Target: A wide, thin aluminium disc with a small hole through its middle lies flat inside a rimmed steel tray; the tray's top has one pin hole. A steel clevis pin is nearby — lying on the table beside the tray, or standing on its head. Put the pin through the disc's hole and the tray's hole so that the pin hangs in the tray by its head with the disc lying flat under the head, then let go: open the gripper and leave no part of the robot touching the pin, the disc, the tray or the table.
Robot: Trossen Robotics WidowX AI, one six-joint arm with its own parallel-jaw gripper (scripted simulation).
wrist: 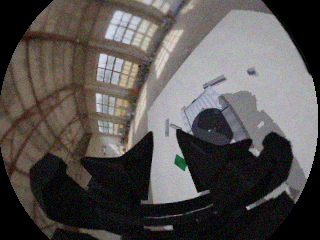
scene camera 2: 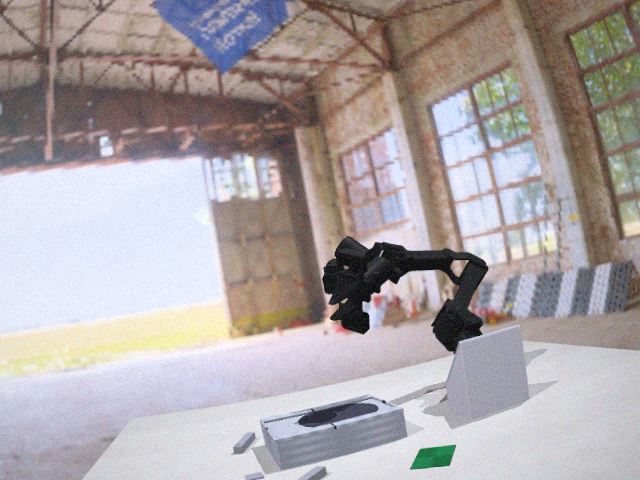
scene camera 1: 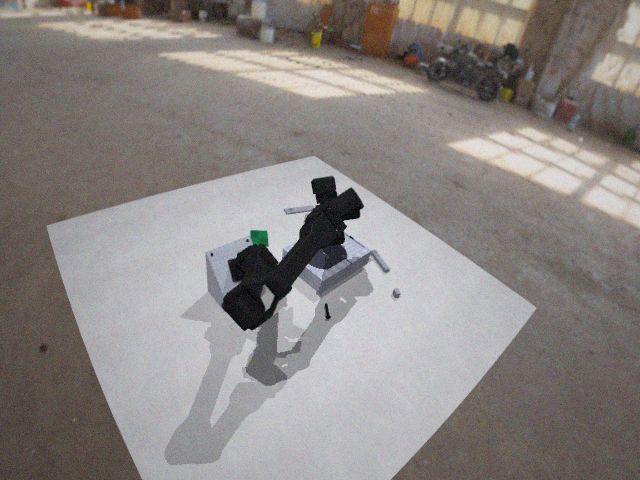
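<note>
There's a rimmed steel tray that I can see, and my gripper too. The wrist view and scene camera 1 also show my gripper.
</note>
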